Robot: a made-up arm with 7 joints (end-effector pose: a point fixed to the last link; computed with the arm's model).
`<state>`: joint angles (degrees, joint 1 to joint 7).
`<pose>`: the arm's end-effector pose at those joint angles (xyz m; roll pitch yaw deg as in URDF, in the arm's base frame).
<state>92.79 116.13 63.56 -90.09 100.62 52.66 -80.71</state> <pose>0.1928 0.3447 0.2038 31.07 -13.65 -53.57</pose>
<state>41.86 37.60 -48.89 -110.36 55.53 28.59 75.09</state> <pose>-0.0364 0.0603 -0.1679 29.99 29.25 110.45</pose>
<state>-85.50 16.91 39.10 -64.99 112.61 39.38 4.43</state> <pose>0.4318 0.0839 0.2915 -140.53 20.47 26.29</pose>
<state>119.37 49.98 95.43 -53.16 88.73 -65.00 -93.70</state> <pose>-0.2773 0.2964 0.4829 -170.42 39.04 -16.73</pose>
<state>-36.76 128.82 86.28 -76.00 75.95 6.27 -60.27</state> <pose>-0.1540 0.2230 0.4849 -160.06 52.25 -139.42</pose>
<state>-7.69 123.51 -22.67 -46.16 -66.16 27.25 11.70</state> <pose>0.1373 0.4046 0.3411 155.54 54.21 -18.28</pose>
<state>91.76 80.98 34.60 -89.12 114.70 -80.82 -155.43</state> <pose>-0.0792 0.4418 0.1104 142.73 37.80 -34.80</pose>
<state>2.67 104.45 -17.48 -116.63 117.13 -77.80 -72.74</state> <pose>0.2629 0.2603 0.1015 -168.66 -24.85 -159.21</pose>
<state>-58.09 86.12 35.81 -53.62 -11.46 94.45 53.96</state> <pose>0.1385 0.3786 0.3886 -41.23 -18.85 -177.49</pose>
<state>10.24 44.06 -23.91 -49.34 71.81 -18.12 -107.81</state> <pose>0.0369 0.3155 -0.2160 78.35 -24.81 -66.25</pose>
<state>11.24 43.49 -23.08 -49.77 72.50 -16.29 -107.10</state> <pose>0.0300 0.3115 -0.2178 76.05 -26.56 -63.65</pose>
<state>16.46 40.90 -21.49 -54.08 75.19 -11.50 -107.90</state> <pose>0.0002 0.2872 -0.2280 67.65 -31.23 -57.28</pose>
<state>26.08 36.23 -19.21 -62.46 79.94 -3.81 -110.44</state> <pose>-0.0521 0.2411 -0.2366 52.10 -37.59 -45.42</pose>
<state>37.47 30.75 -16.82 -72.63 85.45 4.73 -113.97</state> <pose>-0.1076 0.1870 -0.2306 33.42 -42.76 -29.88</pose>
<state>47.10 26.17 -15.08 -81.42 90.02 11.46 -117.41</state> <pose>-0.1466 0.1434 -0.2141 18.56 -45.69 -16.55</pose>
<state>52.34 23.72 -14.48 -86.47 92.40 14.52 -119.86</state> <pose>-0.1637 0.1203 -0.2021 11.75 -47.22 -10.34</pose>
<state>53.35 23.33 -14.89 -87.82 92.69 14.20 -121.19</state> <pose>-0.1657 0.1143 -0.2001 11.81 -47.92 -10.93</pose>
